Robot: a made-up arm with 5 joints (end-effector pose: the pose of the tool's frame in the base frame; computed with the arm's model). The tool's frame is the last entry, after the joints. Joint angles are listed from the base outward.
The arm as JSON. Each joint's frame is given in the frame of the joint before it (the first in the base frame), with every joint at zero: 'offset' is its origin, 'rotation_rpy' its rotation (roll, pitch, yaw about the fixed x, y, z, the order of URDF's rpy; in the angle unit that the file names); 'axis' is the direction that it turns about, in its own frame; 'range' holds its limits. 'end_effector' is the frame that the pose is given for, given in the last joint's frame.
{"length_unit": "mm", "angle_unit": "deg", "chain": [
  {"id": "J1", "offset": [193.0, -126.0, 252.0], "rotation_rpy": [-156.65, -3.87, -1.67], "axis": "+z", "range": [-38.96, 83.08]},
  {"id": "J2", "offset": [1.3, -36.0, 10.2], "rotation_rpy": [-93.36, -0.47, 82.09], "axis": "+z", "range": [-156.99, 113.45]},
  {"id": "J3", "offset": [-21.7, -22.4, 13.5], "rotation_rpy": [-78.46, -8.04, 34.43], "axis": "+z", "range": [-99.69, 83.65]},
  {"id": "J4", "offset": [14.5, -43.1, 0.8], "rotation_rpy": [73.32, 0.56, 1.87], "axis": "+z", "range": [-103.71, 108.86]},
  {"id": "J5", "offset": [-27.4, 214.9, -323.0], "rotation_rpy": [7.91, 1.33, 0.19], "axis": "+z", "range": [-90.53, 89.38]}
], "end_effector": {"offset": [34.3, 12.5, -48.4], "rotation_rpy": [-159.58, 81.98, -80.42]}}
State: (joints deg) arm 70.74 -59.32 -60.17 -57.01 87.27
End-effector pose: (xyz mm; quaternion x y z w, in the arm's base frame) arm -122.6 -148.7 87.4 0.3843 0.3280 -0.8088 0.3011
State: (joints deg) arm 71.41 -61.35 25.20 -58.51 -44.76
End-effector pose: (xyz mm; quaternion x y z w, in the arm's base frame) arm 335.8 -453.6 131.0 0.9054 -0.3604 -0.1467 0.1697
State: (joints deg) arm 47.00 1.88 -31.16 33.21 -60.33
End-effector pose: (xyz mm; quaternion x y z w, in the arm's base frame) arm 448.5 -366.6 312.9 0.2373 -0.0223 -0.5511 0.7997
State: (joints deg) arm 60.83 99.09 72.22 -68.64 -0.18
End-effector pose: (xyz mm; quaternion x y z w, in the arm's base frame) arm 320.0 -342.8 -75.4 -0.0942 0.7460 -0.3232 0.5745
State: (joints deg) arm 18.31 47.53 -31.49 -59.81 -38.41
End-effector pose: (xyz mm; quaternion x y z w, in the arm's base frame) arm 329.2 -274.9 544.0 0.4333 -0.3132 -0.1168 0.8369
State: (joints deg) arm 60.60 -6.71 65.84 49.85 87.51
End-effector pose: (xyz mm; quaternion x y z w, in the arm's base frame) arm 528.5 200.6 200.9 -0.8688 -0.0397 0.2038 0.4496
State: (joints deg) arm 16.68 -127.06 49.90 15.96 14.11
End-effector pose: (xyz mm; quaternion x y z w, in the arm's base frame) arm 368.9 -400.2 476.2 0.6184 -0.3373 0.1012 0.7025
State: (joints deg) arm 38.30 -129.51 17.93 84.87 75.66
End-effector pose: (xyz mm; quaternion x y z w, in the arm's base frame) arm 447.5 -325.2 527.6 -0.2933 0.0624 -0.3193 0.8990
